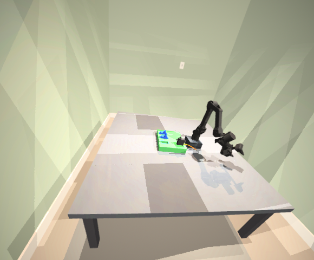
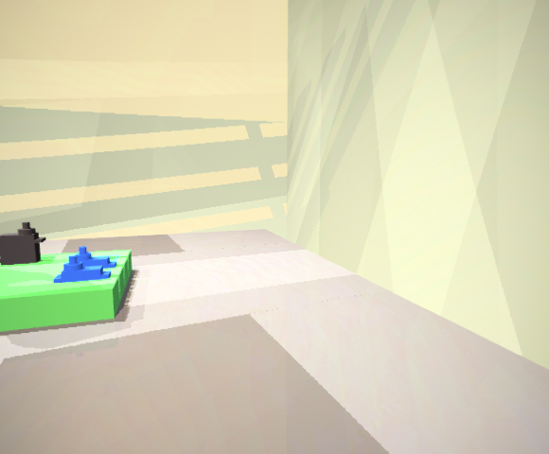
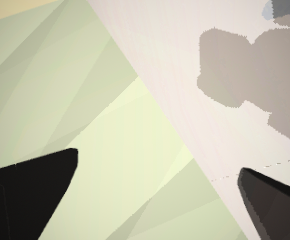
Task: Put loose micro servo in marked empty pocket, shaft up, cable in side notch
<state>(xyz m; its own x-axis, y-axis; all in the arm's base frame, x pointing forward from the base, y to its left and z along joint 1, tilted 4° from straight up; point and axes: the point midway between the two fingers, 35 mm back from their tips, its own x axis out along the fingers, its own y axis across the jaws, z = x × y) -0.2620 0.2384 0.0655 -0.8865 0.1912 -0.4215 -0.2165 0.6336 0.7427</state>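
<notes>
Now: gripper tip 50 cm short of the green deck, 19 cm to the left of it and 9 cm above it.
</notes>
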